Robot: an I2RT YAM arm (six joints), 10 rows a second.
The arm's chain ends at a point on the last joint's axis. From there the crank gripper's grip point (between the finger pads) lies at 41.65 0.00 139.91 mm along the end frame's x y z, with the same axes.
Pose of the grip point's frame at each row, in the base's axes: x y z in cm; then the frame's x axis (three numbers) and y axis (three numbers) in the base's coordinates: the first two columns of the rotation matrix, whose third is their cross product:
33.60, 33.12, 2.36, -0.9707, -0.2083, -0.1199, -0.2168, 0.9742, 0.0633
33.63, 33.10, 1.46, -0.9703, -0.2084, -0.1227, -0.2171, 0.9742, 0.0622
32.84, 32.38, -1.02, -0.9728, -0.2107, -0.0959, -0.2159, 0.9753, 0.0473
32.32, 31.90, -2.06, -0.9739, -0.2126, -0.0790, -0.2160, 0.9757, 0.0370
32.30, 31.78, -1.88, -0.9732, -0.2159, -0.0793, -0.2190, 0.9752, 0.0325
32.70, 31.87, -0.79, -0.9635, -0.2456, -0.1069, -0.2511, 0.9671, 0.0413
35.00, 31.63, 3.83, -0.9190, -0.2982, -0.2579, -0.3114, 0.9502, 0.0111
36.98, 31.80, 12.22, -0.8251, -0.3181, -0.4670, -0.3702, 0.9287, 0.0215
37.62, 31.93, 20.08, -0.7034, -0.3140, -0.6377, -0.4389, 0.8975, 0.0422
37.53, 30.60, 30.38, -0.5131, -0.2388, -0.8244, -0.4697, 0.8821, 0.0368
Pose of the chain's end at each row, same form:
36.19, 32.76, 16.72, -0.9707, -0.2083, -0.1199, -0.2168, 0.9742, 0.0633
36.18, 32.75, 15.83, -0.9703, -0.2084, -0.1227, -0.2171, 0.9742, 0.0622
35.72, 32.32, 13.29, -0.9728, -0.2107, -0.0959, -0.2159, 0.9753, 0.0473
35.41, 32.04, 12.21, -0.9739, -0.2126, -0.0790, -0.2160, 0.9757, 0.0370
35.37, 31.99, 12.39, -0.9732, -0.2159, -0.0793, -0.2190, 0.9752, 0.0325
35.41, 31.96, 13.55, -0.9635, -0.2456, -0.1069, -0.2511, 0.9671, 0.0413
35.45, 31.61, 18.42, -0.9190, -0.2982, -0.2579, -0.3114, 0.9502, 0.0111
34.44, 30.46, 26.53, -0.8251, -0.3181, -0.4670, -0.3702, 0.9287, 0.0215
32.73, 28.91, 33.50, -0.7034, -0.3140, -0.6377, -0.4389, 0.8975, 0.0422
29.62, 25.91, 41.72, -0.5131, -0.2388, -0.8244, -0.4697, 0.8821, 0.0368

